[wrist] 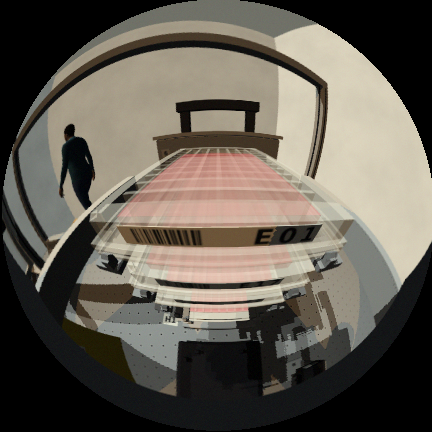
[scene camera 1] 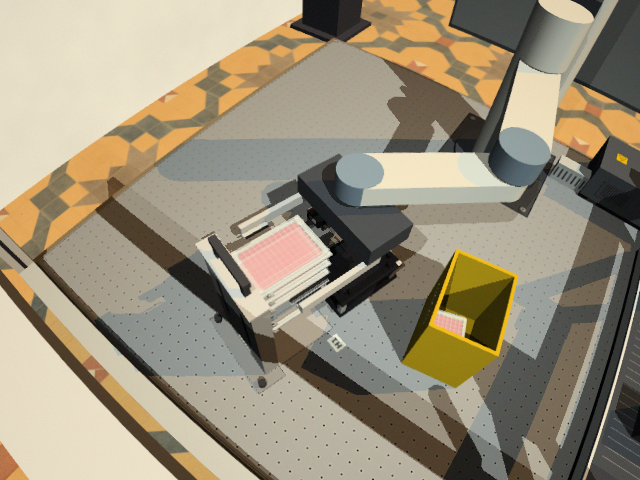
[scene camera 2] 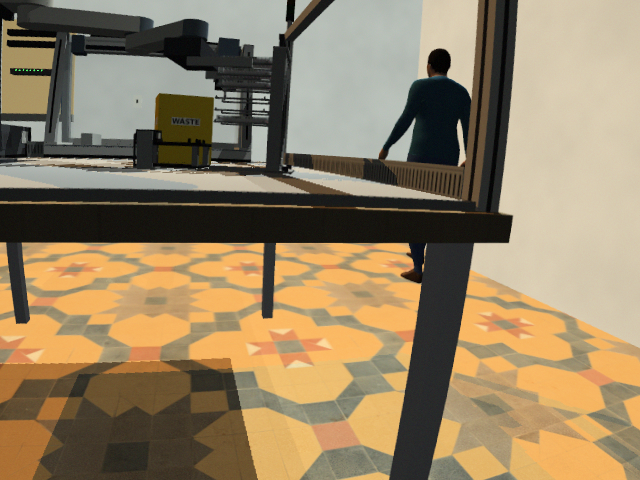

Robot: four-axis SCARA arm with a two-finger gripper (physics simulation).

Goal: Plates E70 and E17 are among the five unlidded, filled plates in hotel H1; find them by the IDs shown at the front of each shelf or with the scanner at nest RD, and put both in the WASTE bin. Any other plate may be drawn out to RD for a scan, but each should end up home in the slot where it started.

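Places are measured from the arm's base along level axes (x back, y left, z down), in metres.
Pixels of known places: gripper, fingertip midpoint: (wrist: pixel 217 180) (scene camera 1: pixel 268 267) (scene camera 2: pixel 257 70).
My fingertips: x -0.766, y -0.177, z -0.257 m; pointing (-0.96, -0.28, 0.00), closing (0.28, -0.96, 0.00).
Note:
Behind a point stands the place of what it marks.
Hotel H1 (scene camera 1: pixel 264 335) @(x -0.840, y -0.127, z -0.210 m) (scene camera 2: pixel 277 108) @(x -0.805, y -0.262, z -0.158 m) (wrist: pixel 167 147) @(x -0.822, y -0.135, z -0.283 m) holds a stack of plates. The top plate (scene camera 1: pixel 281 253) @(x -0.745, y -0.168, z -0.280 m) (wrist: pixel 220 185) is pink and unlidded, and its front label reads E01 in the wrist view. Labels below it are too hidden to read. My gripper (scene camera 1: pixel 258 276) @(x -0.766, y -0.178, z -0.256 m) (scene camera 2: pixel 261 62) @(x -0.766, y -0.178, z -0.256 m) (wrist: pixel 217 180) @(x -0.766, y -0.178, z -0.256 m) is open, its two long fingers on either side of the stack near the top; their exact height is unclear. The yellow WASTE bin (scene camera 1: pixel 431 356) @(x -0.670, y 0.102, z -0.106 m) (scene camera 2: pixel 184 121) @(x -0.593, y 0.051, z -0.137 m) (wrist: pixel 100 350) @(x -0.638, y 0.059, z -0.086 m) has one pink plate (scene camera 1: pixel 449 323) @(x -0.549, y 0.106, z -0.028 m) inside, its ID unreadable. Nest RD (scene camera 1: pixel 387 276) @(x -0.529, y -0.059, z -0.020 m) (wrist: pixel 220 365) @(x -0.616, y -0.137, z -0.073 m) is partly hidden under my hand.
The H1 floor label (scene camera 1: pixel 336 342) @(x -0.717, y -0.062, z -0.013 m) lies beside the hotel. A dark handle (scene camera 1: pixel 227 263) @(x -0.825, y -0.190, z -0.336 m) (wrist: pixel 217 105) @(x -0.815, y -0.192, z -0.328 m) tops the hotel. A black controller box (scene camera 1: pixel 615 180) @(x 0.035, y 0.303, z -0.115 m) stands beyond the arm's base. A person (scene camera 2: pixel 439 118) (wrist: pixel 77 162) stands outside the frame around the table.

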